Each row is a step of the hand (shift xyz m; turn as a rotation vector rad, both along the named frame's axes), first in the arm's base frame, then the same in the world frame.
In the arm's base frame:
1: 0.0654 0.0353 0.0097 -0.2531 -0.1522 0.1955
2: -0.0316 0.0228 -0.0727 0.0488 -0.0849 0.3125
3: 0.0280 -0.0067 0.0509 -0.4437 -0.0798 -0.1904
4: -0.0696 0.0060 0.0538 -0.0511 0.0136 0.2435
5: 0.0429 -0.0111 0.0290 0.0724 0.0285 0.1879
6: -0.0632 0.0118 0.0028 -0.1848 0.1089 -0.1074
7: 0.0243 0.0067 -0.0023 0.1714 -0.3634 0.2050
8: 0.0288 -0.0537 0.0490 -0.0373 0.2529 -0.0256
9: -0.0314 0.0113 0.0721 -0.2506 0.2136 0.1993
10: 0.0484 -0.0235 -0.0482 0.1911 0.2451 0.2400
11: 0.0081 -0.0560 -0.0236 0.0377 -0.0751 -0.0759
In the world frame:
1: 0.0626 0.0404 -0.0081 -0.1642 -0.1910 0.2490
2: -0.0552 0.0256 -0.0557 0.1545 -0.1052 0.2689
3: 0.0436 -0.0082 0.0381 -0.4758 -0.1057 -0.0446
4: -0.0482 -0.0051 0.0737 0.0315 -0.0113 0.2469
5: 0.0507 -0.0093 0.0122 0.1285 0.0197 0.1564
6: -0.0593 0.0055 0.0243 -0.2164 0.0993 -0.0296
7: 0.0217 0.0091 -0.0093 0.2519 -0.3611 0.0980
8: 0.0467 -0.0546 0.0310 -0.0595 0.2495 0.0154
9: -0.0065 0.0023 0.0792 -0.1836 0.1718 0.2914
10: 0.0311 -0.0148 -0.0635 0.2439 0.2416 0.1906
11: 0.0033 -0.0529 -0.0309 0.0151 -0.0647 -0.0917

